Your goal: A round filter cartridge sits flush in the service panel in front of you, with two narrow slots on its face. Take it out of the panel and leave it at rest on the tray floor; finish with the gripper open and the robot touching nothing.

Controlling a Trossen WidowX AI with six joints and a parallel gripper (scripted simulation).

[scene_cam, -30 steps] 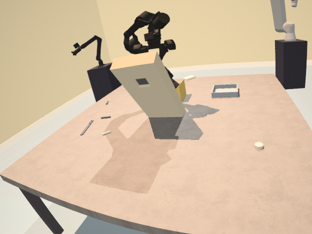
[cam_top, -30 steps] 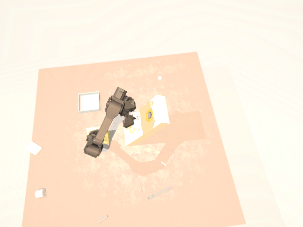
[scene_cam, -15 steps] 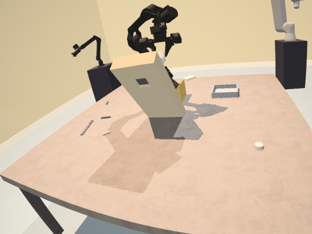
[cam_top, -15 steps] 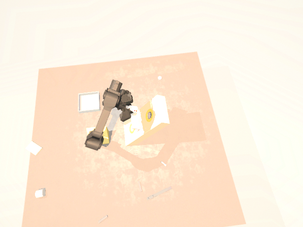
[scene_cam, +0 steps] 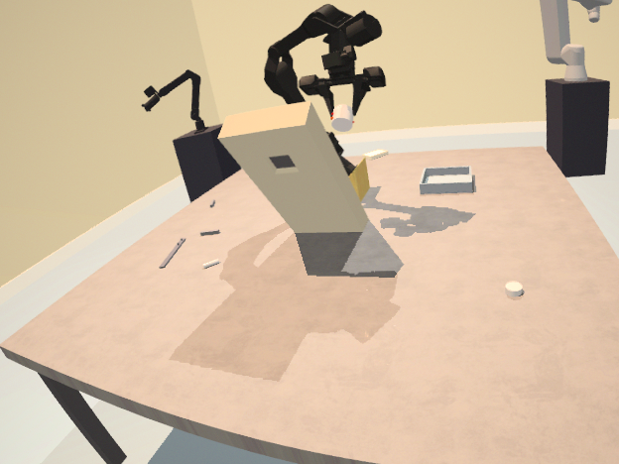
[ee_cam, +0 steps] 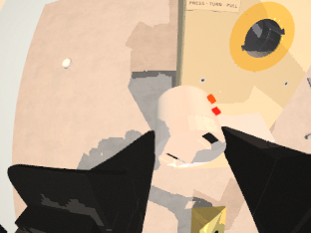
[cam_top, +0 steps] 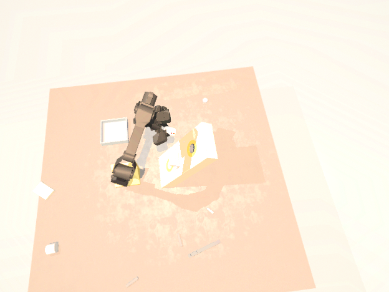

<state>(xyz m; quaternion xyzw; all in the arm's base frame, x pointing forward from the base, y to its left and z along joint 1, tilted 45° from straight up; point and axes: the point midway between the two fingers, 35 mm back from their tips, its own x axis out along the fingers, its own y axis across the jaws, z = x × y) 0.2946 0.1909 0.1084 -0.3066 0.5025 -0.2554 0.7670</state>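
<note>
Now: the tray 29 cm behind my gripper tip, 27 cm below it and 23 cm to the left of it. From my gripper tip the other things lie so: sloped service panel: 10 cm to the right, 10 cm below, 5 cm ahead; then white flat piece: 70 cm behind, 28 cm below, 2 cm to the right; then white round filter cartridge: right at my gripper tip.
</note>
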